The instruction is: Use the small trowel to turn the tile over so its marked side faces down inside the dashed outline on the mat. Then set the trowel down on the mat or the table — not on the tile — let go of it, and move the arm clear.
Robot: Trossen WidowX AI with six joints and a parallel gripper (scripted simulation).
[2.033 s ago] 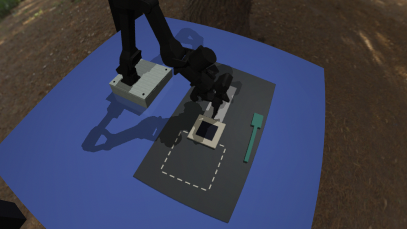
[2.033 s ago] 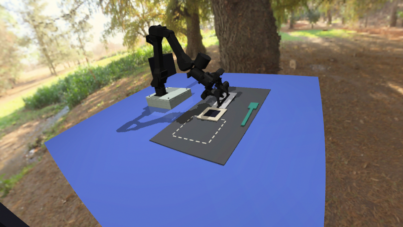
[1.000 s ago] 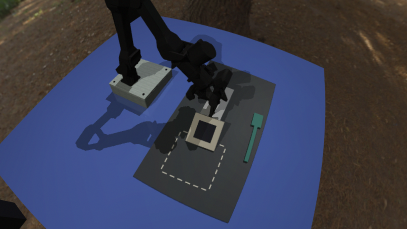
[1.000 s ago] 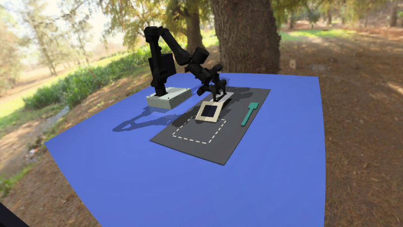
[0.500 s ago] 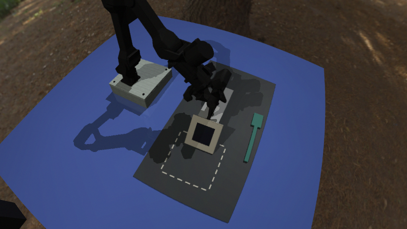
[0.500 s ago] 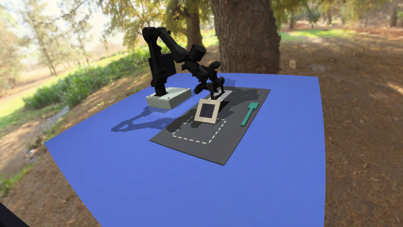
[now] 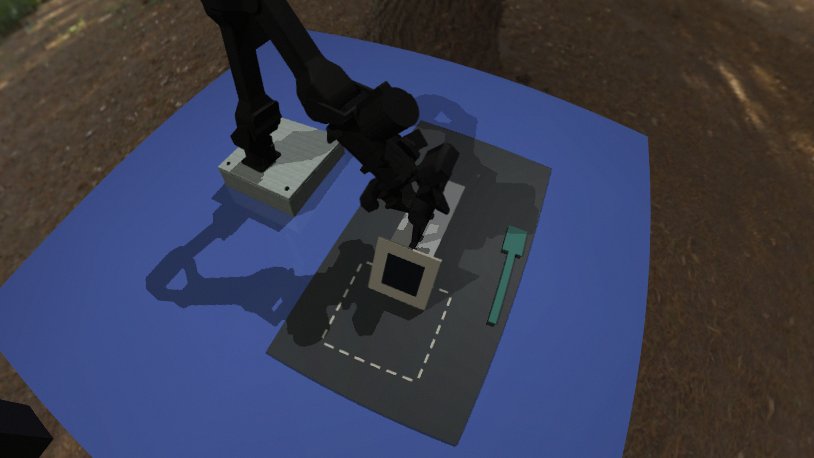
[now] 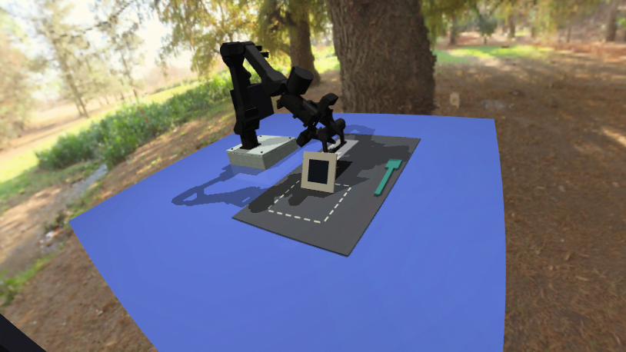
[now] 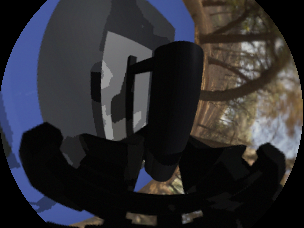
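My gripper tip is now 10 cm to the left of the tile, 6 cm above it and 1 cm past it. From my gripper tip the other things lie so: green trowel (14 cm ahead, 10 cm below, 4 cm to the left); then dark mat (13 cm below, 1 cm to the left).
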